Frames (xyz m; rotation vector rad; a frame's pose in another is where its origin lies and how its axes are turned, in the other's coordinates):
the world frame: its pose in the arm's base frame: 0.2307 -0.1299 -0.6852 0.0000 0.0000 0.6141
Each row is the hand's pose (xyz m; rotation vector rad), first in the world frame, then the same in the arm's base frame.
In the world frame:
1: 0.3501 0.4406 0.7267 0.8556 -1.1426 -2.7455
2: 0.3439 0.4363 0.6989 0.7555 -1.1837 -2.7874
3: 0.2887 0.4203 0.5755 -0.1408 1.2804 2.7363
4: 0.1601 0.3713 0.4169 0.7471 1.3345 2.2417
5: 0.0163 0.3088 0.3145 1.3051 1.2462 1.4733
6: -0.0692 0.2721 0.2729 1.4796 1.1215 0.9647
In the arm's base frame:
1: 0.2630 0.4319 0.0415 1.0003 -0.7156 -2.2360
2: 0.2604 0.4248 0.0137 0.9261 -0.7732 -2.2745
3: 0.2245 0.3800 -0.1097 0.4765 -1.0770 -2.4339
4: 0.1476 0.2658 -0.2683 -0.3404 -1.6511 -2.5518
5: 0.0661 0.1319 -0.3707 0.9558 1.7436 1.8810
6: 0.0174 0.0526 -0.4123 1.1443 1.6193 1.3730

